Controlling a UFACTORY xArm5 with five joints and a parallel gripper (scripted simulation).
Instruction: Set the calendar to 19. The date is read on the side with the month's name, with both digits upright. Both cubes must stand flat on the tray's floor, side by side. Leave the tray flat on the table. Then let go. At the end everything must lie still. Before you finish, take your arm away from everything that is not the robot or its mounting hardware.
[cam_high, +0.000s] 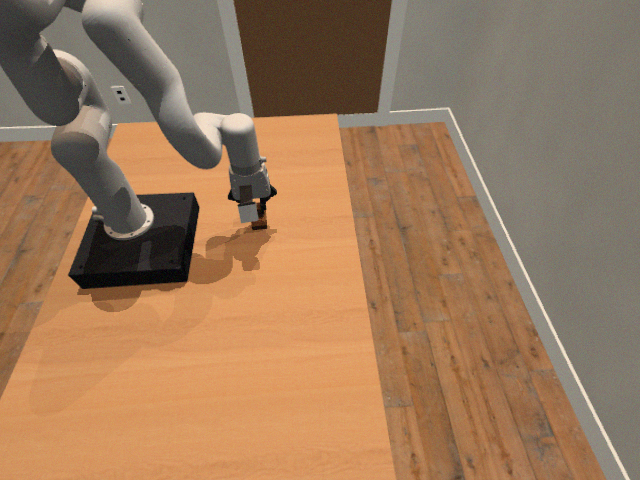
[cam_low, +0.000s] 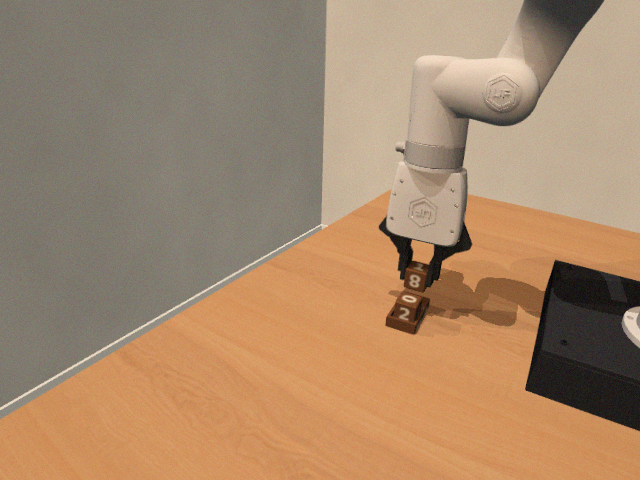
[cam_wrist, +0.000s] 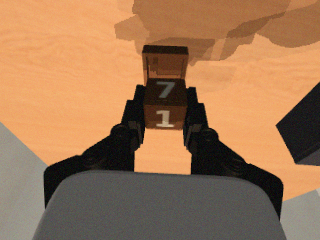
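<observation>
My gripper is now 10 mm past the brown date cube, 30 mm to the right of it and 50 mm above it. From my hand the other things lie so: tray (20 mm to the left, 70 mm below).
</observation>
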